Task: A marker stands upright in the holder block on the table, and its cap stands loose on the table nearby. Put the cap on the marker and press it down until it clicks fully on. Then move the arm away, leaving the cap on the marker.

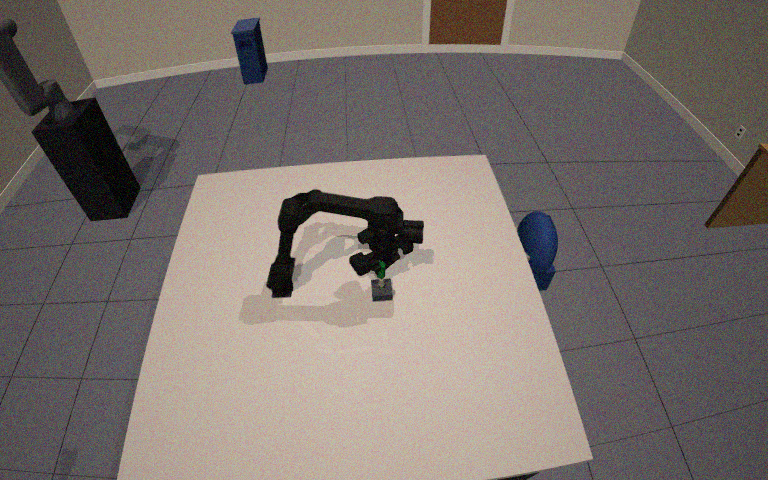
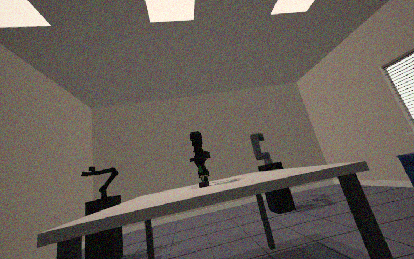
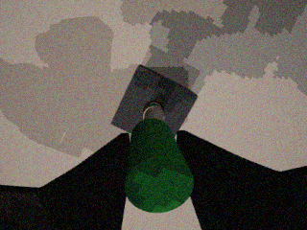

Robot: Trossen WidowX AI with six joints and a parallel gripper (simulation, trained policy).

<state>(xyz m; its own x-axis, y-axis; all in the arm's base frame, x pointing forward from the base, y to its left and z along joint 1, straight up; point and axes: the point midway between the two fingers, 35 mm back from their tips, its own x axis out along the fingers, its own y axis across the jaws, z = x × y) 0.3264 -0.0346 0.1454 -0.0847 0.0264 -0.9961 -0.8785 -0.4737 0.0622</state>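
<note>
My gripper tip is now 100 mm above the dark grey holder block and 10 mm to the left of it. Round my gripper tip: green cap 10 mm above.
</note>
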